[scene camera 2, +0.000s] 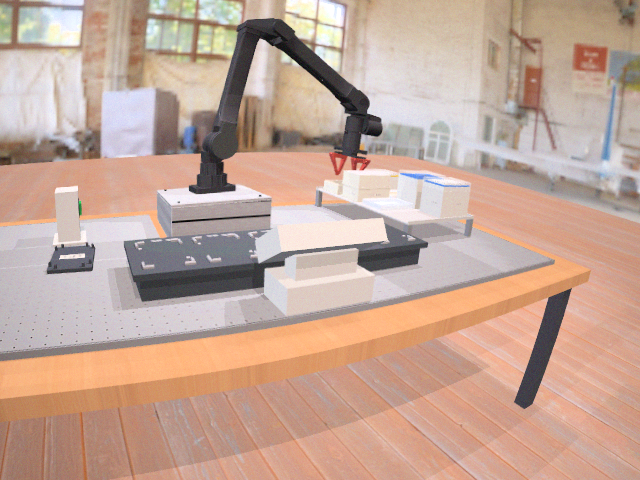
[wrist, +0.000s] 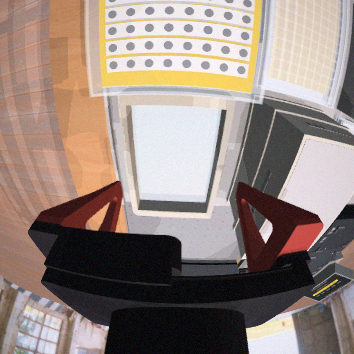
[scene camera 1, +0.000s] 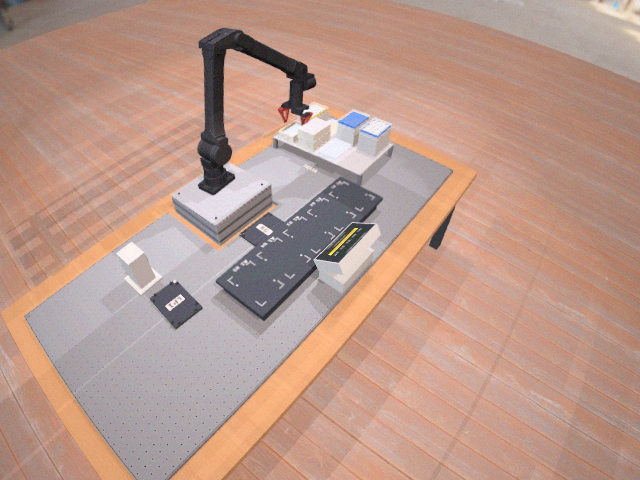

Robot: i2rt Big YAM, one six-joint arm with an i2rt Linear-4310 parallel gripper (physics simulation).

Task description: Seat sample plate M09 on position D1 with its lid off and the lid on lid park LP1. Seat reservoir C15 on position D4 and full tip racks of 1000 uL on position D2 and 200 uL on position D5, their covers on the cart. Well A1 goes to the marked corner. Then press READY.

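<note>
My gripper (scene camera 1: 295,121) (scene camera 2: 347,171) (wrist: 178,187) is open and empty, fingers pointing down above the back left of the cart (scene camera 1: 336,164). Between and beyond its fingertips in the wrist view lies a cream-rimmed reservoir (wrist: 175,155) (scene camera 1: 287,132) with a pale blue inside. A yellow tip rack (wrist: 177,45) (scene camera 1: 318,110) under a clear cover stands beyond it. Two blue-topped tip racks (scene camera 1: 354,119) (scene camera 1: 375,129) and a clear flat plate or lid (scene camera 1: 334,148) are also on the cart. The dark deck (scene camera 1: 289,242) shows bare corner-marked positions. Lid park LP1 (scene camera 1: 175,303) (scene camera 2: 71,257) is bare. Code labels are unreadable.
A tall cream box stack (scene camera 1: 315,133) (scene camera 2: 367,186) (wrist: 320,175) stands close beside the reservoir. A display unit (scene camera 1: 346,245) (scene camera 2: 320,279) stands at the deck's front edge. A white post (scene camera 1: 136,262) with a green button (scene camera 2: 80,207) stands behind LP1. A dark RG pad (scene camera 1: 263,228) adjoins the deck.
</note>
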